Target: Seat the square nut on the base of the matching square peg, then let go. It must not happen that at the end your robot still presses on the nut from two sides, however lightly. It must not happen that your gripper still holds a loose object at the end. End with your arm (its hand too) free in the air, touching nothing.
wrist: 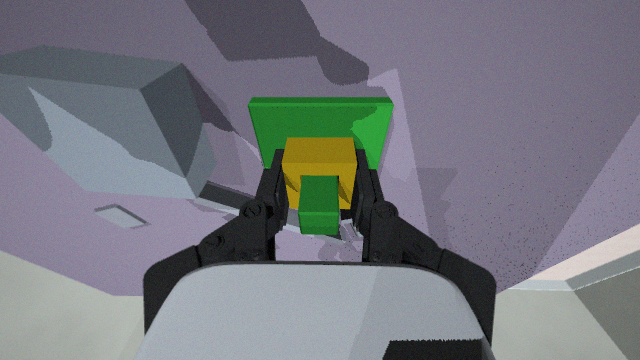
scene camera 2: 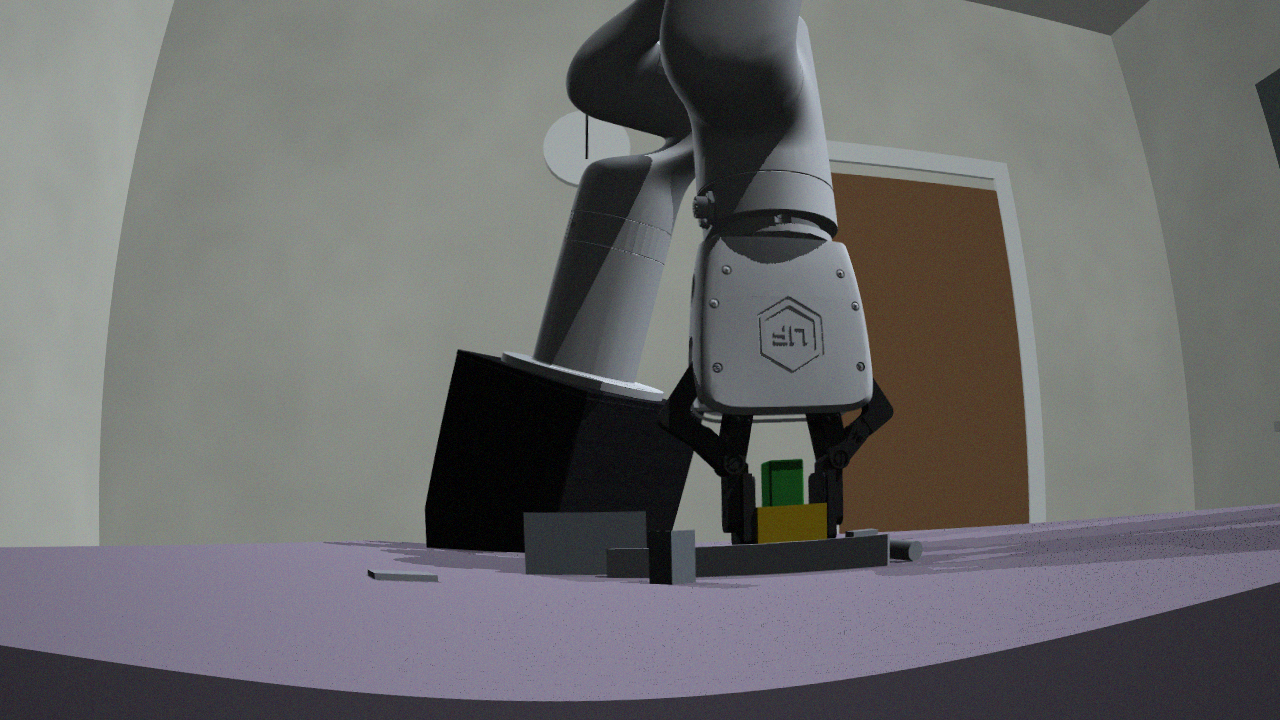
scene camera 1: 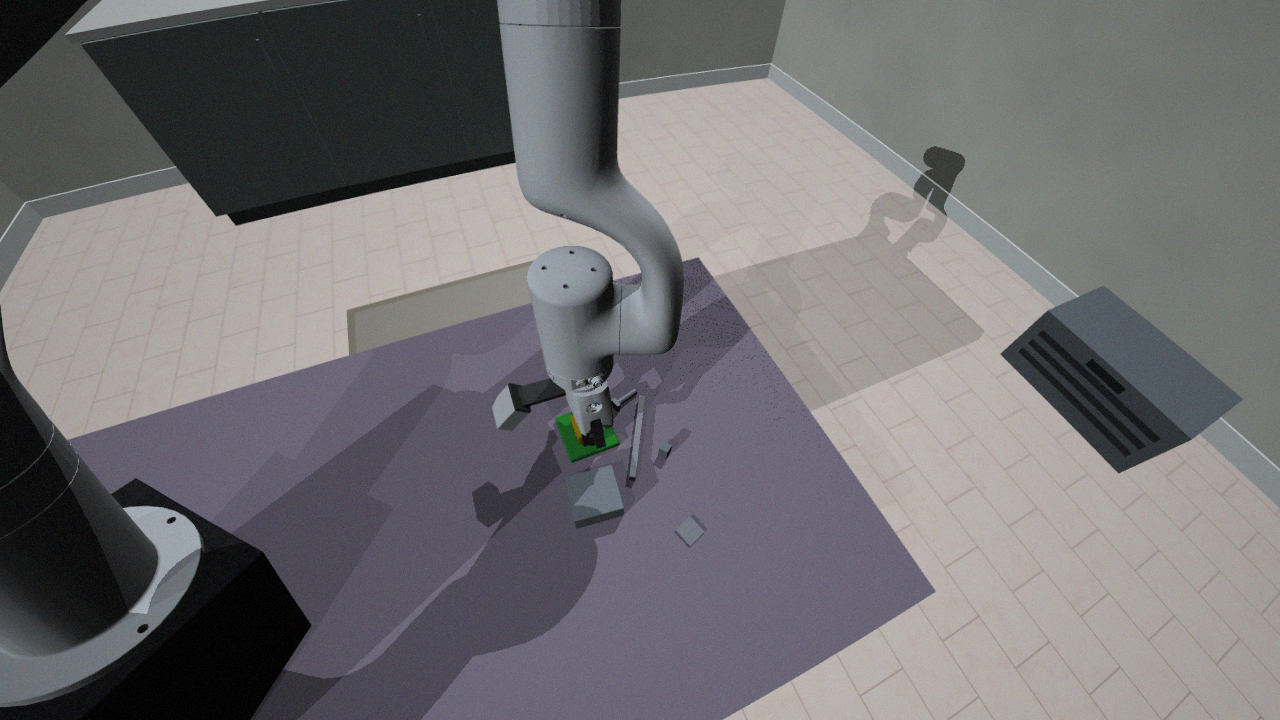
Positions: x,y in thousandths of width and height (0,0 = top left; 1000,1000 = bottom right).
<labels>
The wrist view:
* gripper: 501,460
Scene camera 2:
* gripper: 612,755
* long grey bar: 682,765
</labels>
